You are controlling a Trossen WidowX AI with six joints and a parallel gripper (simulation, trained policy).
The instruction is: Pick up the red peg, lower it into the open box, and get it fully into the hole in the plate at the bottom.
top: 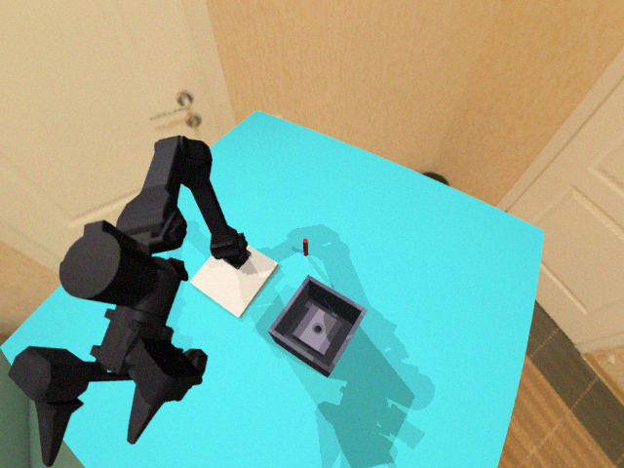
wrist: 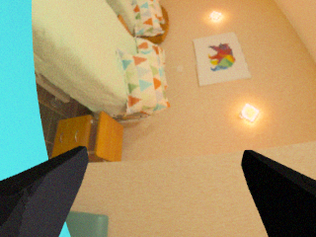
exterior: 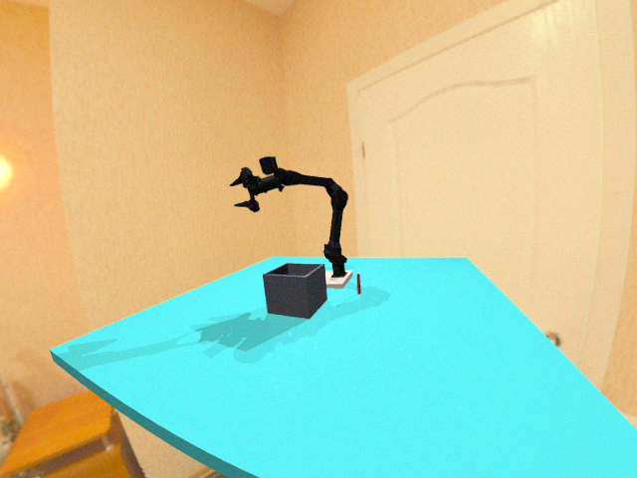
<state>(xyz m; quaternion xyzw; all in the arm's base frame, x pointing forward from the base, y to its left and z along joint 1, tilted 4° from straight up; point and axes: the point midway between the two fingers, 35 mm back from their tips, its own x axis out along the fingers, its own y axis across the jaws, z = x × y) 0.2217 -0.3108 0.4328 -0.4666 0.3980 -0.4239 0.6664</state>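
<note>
Now: gripper tip 50 cm to the right of the red peg, 38 cm above it and 8 cm past it. Round my gripper tip: light plate 37 cm below, 32 cm to the left, 8 cm ahead.
</note>
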